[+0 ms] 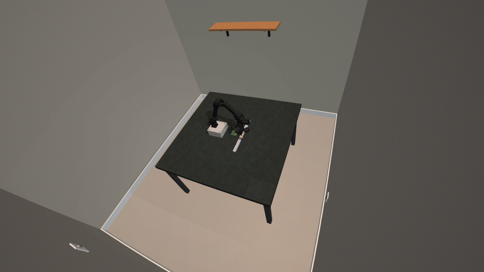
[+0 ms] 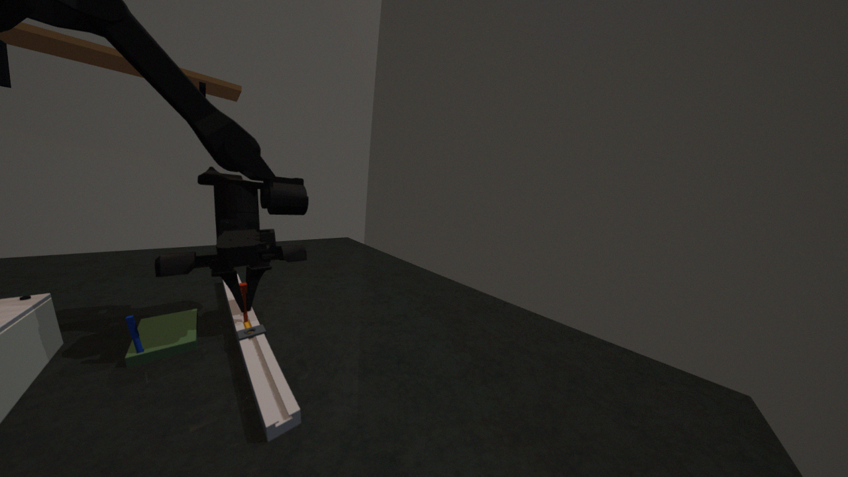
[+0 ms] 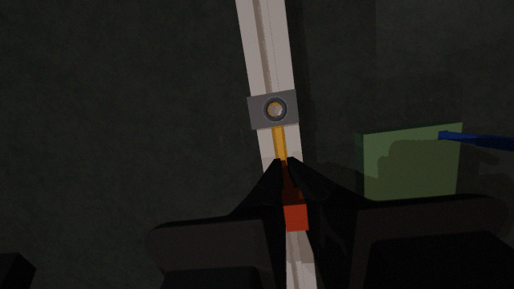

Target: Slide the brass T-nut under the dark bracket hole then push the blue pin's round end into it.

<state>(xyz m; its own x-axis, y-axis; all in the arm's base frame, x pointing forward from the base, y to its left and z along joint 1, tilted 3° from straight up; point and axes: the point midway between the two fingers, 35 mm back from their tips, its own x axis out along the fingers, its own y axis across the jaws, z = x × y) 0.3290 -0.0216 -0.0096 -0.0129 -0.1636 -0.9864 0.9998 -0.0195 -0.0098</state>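
My gripper tip is now 20 mm to the left of the brass T-nut and 10 mm below it. Round my gripper tip: aluminum rail 10 mm to the right, 30 mm below; green tray 110 mm behind, 30 mm to the left, 30 mm below; blue pin 120 mm behind, 10 mm below.
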